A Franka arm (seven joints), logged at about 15 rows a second.
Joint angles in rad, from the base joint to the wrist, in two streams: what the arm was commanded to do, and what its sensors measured. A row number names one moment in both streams.
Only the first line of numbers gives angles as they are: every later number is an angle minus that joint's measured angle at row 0.
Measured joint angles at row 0: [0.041, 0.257, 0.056, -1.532, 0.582, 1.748, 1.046]
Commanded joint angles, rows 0 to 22: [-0.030, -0.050, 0.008, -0.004, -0.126, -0.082, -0.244]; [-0.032, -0.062, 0.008, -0.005, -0.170, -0.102, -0.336]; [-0.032, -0.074, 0.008, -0.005, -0.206, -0.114, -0.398]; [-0.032, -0.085, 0.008, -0.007, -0.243, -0.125, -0.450]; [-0.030, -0.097, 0.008, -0.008, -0.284, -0.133, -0.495]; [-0.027, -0.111, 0.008, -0.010, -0.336, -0.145, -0.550]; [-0.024, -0.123, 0.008, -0.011, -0.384, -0.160, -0.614]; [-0.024, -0.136, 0.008, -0.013, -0.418, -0.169, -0.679]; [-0.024, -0.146, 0.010, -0.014, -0.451, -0.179, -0.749]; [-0.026, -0.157, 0.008, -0.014, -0.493, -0.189, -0.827]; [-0.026, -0.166, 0.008, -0.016, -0.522, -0.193, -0.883]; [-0.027, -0.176, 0.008, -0.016, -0.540, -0.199, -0.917]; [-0.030, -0.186, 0.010, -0.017, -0.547, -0.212, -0.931]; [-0.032, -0.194, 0.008, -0.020, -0.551, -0.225, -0.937]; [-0.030, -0.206, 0.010, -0.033, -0.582, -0.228, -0.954]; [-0.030, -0.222, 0.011, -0.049, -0.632, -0.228, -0.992]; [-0.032, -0.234, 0.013, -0.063, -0.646, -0.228, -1.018]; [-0.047, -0.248, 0.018, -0.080, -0.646, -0.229, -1.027]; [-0.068, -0.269, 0.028, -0.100, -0.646, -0.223, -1.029]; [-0.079, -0.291, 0.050, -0.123, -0.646, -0.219, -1.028]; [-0.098, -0.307, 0.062, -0.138, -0.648, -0.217, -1.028]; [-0.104, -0.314, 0.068, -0.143, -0.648, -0.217, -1.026]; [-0.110, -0.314, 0.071, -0.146, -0.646, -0.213, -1.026]
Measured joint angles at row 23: [-0.073, -0.266, 0.039, -0.086, -0.629, -0.233, -1.003]
